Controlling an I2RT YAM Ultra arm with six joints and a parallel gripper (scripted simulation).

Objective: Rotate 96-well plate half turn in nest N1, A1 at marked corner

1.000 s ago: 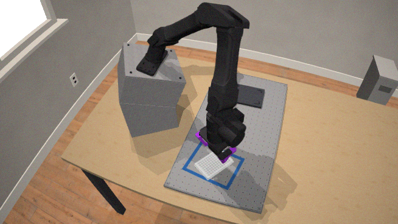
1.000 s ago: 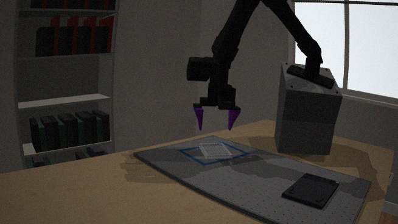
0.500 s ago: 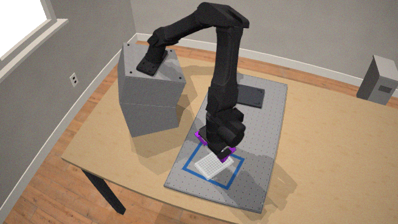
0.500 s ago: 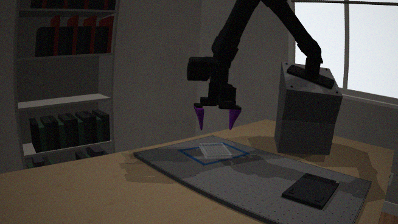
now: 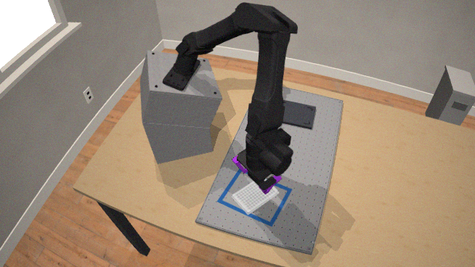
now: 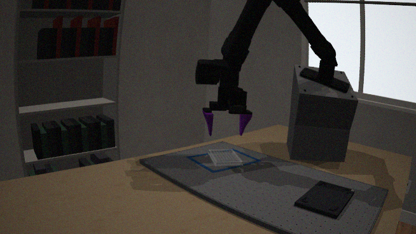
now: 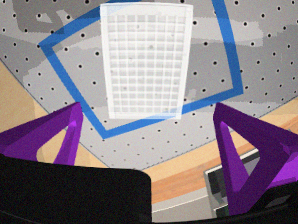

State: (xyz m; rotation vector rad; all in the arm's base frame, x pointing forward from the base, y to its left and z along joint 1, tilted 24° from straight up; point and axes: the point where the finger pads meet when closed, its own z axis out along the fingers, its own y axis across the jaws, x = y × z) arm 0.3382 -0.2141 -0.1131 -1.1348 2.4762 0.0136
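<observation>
Right now my hand is 8 cm above the white 96-well plate. Also, from my hand: dark plate nest N1 (39 cm to the left, 8 cm below, 7 cm ahead); light mark (45 cm to the left, 8 cm below).
</observation>
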